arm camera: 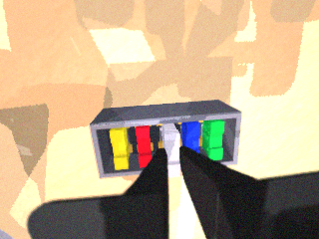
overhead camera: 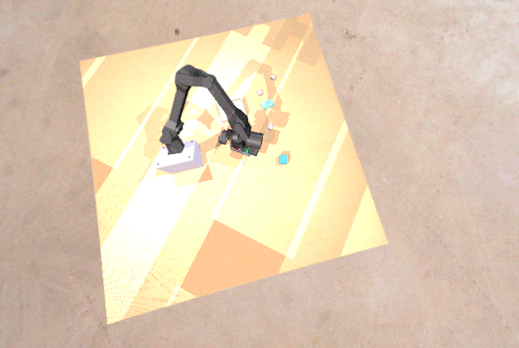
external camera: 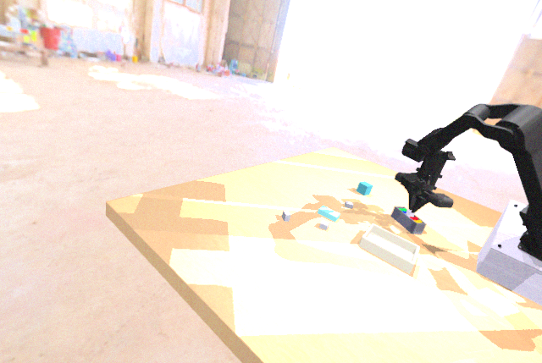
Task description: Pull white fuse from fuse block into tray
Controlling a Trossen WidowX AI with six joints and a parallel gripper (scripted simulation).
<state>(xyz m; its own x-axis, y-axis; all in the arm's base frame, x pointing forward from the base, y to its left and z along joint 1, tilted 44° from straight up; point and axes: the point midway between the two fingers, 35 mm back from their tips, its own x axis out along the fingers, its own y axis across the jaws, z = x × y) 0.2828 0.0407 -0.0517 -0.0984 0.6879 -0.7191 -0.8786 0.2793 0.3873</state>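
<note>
Now: gripper tip 22 cm to the right of the tray, 5 cm above it and 3 cm past it. From my gripper tip the other things lie so: cyan cube (20 cm ahead, 8 cm to the right, 3 cm below); flat cyan block (22 cm to the left, 16 cm ahead, 4 cm below); white fuse (1 cm below).
</note>
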